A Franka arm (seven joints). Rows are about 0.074 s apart.
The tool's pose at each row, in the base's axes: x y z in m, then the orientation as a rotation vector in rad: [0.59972 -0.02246 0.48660 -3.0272 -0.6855 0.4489]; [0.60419 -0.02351 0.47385 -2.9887 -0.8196 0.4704]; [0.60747 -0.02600 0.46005 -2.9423 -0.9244 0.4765]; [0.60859 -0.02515 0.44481 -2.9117 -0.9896 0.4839]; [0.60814 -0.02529 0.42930 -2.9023 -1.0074 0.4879]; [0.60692 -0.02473 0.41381 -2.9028 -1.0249 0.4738]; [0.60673 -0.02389 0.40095 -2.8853 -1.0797 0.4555]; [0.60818 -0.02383 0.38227 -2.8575 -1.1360 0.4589]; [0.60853 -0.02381 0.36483 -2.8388 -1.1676 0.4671]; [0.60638 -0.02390 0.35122 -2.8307 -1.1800 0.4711]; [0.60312 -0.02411 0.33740 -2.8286 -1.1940 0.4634]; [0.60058 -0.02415 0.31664 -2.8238 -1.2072 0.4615]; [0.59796 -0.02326 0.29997 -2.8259 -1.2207 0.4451]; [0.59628 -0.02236 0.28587 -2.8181 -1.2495 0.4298]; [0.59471 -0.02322 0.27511 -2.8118 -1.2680 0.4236]
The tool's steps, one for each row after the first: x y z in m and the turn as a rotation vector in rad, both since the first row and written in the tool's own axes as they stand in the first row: [0.00692 0.00370 0.01105 -0.0076 -0.0166 -0.0882]; [0.01250 0.00827 0.02351 -0.0030 -0.0219 -0.1620]; [0.01802 0.00900 0.03777 -0.0007 -0.0279 -0.2084]; [0.02184 0.00999 0.05278 0.0006 -0.0308 -0.2213]; [0.02528 0.01002 0.06794 -0.0068 -0.0228 -0.2314]; [0.02901 0.01006 0.08028 -0.0140 -0.0131 -0.2682]; [0.03543 0.01188 0.09778 -0.0138 -0.0168 -0.3086]; [0.04054 0.01319 0.11441 -0.0115 -0.0228 -0.3322]; [0.04239 0.01329 0.12806 -0.0100 -0.0257 -0.3417]; [0.04329 0.01305 0.14224 -0.0146 -0.0215 -0.3503]; [0.04679 0.01342 0.16285 -0.0165 -0.0209 -0.3592]; [0.04949 0.01264 0.17951 -0.0247 -0.0115 -0.3662]; [0.05230 0.01208 0.19345 -0.0316 -0.0032 -0.3849]; [0.05354 0.01292 0.20425 -0.0351 -0.0002 -0.3973]
